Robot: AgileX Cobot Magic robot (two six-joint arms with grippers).
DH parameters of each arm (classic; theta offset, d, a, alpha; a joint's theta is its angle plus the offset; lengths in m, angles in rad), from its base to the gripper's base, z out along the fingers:
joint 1: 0 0.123 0 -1.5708
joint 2: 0.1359 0 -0.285 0
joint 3: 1.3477 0 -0.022 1.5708
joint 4: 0 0.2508 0 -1.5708
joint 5: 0 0 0.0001 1.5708
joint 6: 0 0.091 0 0
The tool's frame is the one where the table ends.
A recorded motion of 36 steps. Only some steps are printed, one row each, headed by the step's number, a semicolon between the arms.
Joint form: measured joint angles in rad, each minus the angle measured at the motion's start. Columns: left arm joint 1, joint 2, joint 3, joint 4, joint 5, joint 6; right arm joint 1, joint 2, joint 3, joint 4, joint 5, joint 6.
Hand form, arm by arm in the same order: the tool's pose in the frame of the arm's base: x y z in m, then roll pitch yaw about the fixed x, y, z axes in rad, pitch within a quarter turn. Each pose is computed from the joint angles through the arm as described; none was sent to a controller.
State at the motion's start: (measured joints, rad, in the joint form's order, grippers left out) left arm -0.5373 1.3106 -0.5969 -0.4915 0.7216 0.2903; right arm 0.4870 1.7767 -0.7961 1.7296 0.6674 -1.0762
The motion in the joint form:
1: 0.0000 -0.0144 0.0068 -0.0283 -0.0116 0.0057; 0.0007 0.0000 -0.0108 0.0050 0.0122 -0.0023
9: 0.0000 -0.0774 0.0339 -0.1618 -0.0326 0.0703; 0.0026 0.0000 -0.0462 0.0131 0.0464 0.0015
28: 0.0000 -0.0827 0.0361 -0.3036 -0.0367 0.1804; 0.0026 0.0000 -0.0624 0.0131 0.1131 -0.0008
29: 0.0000 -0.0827 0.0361 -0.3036 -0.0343 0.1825; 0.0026 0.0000 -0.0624 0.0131 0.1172 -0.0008
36: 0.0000 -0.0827 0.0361 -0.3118 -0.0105 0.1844; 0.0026 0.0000 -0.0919 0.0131 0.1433 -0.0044
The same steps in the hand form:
1: 0.1601 -0.1297 0.1957 -2.7798 0.2725 2.7158; 0.2597 0.2017 0.1631 2.1638 0.2887 3.0727
9: 0.1518 -0.1314 0.2055 -2.6831 0.3366 2.7733; 0.2647 0.2076 0.1734 2.1130 0.3041 3.0735
28: 0.1508 -0.1378 0.2105 -2.5949 0.3749 2.7938; 0.2637 0.2121 0.1808 2.0545 0.3044 3.1010
29: 0.1506 -0.1378 0.2105 -2.5950 0.3742 2.7906; 0.2635 0.2123 0.1810 2.0514 0.3035 3.1028
36: 0.1484 -0.1382 0.2106 -2.5818 0.3559 2.7841; 0.2672 0.2161 0.1895 2.0170 0.3267 3.1113

